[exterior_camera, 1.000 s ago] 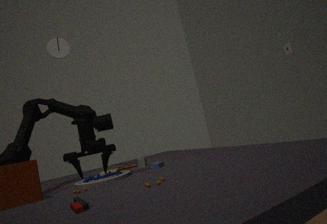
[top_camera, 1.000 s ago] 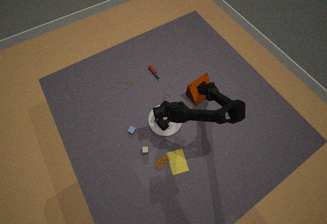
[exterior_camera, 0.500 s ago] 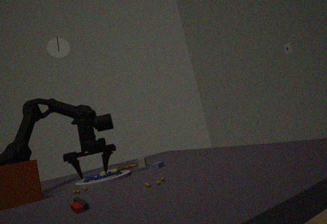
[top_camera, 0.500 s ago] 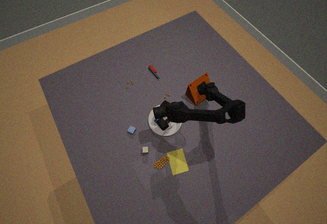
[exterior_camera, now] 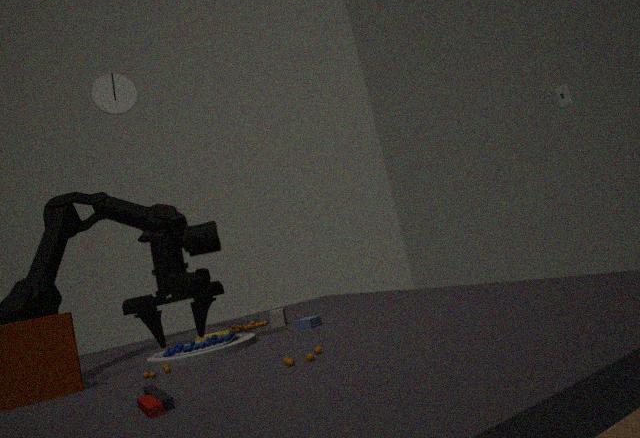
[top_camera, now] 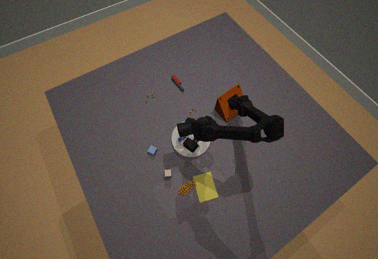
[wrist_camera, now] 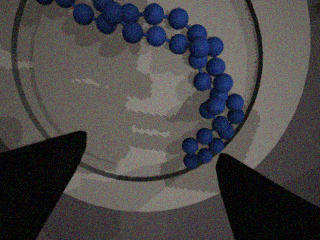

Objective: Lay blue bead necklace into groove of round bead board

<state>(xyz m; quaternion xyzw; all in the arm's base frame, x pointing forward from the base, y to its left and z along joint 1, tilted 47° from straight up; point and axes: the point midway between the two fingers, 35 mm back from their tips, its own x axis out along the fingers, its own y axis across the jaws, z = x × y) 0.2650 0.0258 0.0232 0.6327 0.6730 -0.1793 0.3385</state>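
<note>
Now: gripper tip 2 cm short of the round white bead board, 3 cm to the left of it and 1 cm above it. From my gripper tip the other things lie so: cream cube 22 cm ahead, 4 cm to the left, 1 cm below; then yellow sheet 12 cm ahead, 20 cm to the left, 2 cm below; then light blue cube 22 cm ahead, 10 cm to the right, 2 cm below.
</note>
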